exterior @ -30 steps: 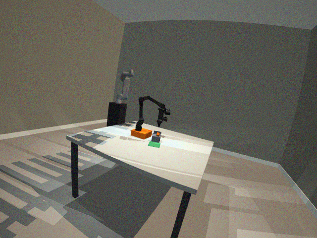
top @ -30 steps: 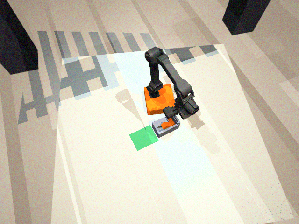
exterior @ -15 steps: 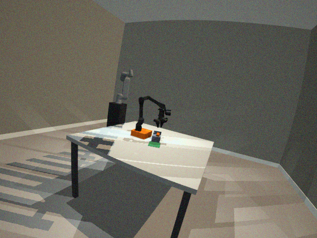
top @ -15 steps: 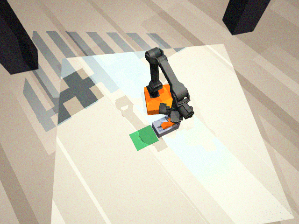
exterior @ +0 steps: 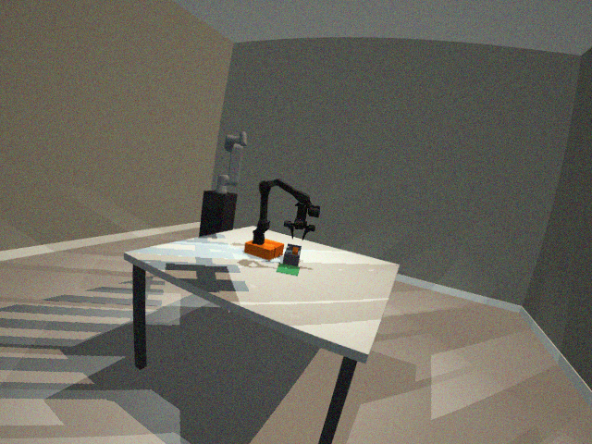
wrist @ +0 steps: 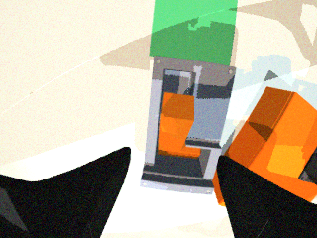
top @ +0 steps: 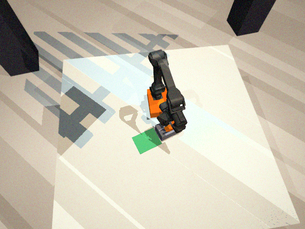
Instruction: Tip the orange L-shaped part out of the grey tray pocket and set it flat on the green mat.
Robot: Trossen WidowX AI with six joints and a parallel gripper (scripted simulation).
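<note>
Now: the orange L-shaped part 2 cm behind my gripper tip, 3 cm to the left of it and 10 cm below it. Round my gripper tip: green mat (1 cm ahead, 15 cm to the right, 16 cm below).
</note>
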